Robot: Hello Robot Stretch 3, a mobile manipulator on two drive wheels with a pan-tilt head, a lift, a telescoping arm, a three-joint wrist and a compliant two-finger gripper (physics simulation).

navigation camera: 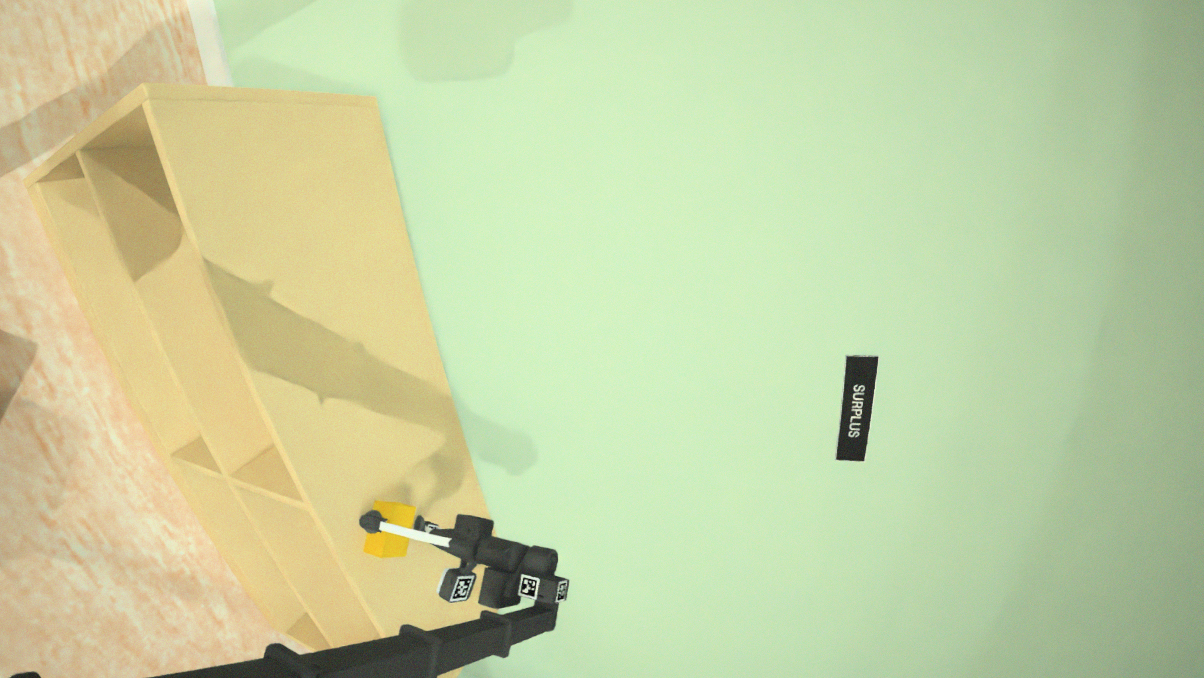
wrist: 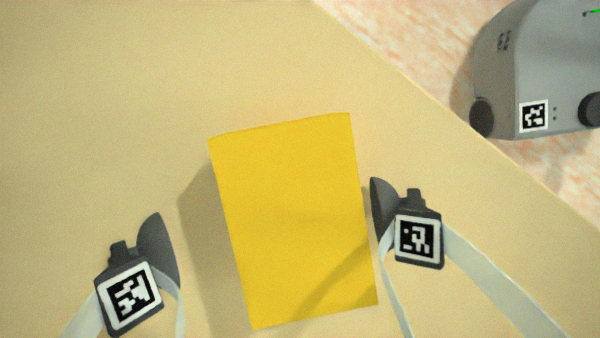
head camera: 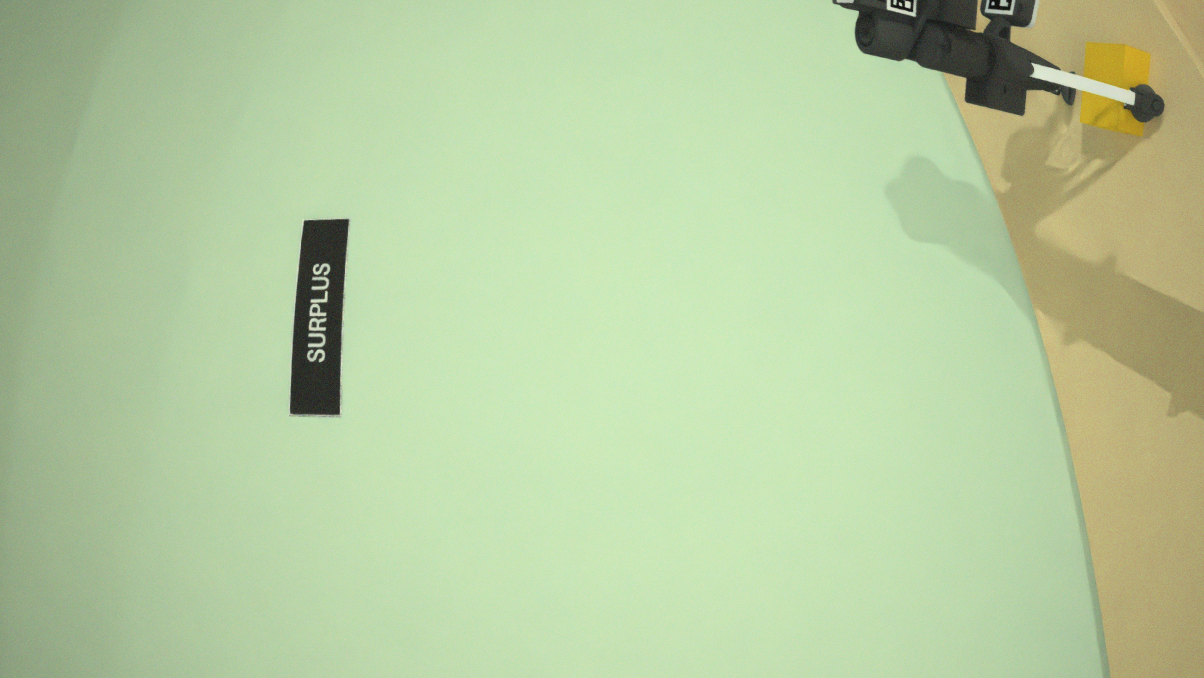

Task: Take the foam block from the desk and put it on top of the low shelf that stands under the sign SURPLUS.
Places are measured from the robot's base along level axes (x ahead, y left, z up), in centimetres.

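Where they show: gripper, between the fingertips: [wrist: 269, 220] [head camera: 1114, 98].
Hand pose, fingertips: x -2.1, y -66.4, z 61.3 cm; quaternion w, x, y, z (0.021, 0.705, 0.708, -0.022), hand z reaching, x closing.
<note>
Each offset is from my fingertips to the top centre of the thing. Level surfaces: height alone.
The yellow foam block @[dz +4.2, dx -1.0, dy +1.6 cm] [head camera: 1102, 58] [navigation camera: 387, 545] [wrist: 295, 195] rests on the top of the low wooden shelf @[dz -0.3 cm] [head camera: 1137, 547] [navigation camera: 303, 168] [wrist: 100, 75]. My gripper [head camera: 1107, 95] [navigation camera: 398, 523] [wrist: 269, 220] is open around the block. In the wrist view, a wide gap shows between the left fingertip and the block, and a narrow gap at the right fingertip. The black SURPLUS sign @[dz +81.2, dx +29.9, dy -12.1 cm] [head camera: 318, 315] [navigation camera: 856, 408] is on the green wall above the shelf. The desk does not show in these views.
My arm [navigation camera: 454, 644] reaches across the near end of the shelf in the navigation view. The green wall [head camera: 674, 336] [navigation camera: 674, 210] borders the shelf's back edge. My grey base [wrist: 540, 65] stands on the pinkish floor @[dz -61.3 cm] [navigation camera: 109, 539] [wrist: 380, 35] in front.
</note>
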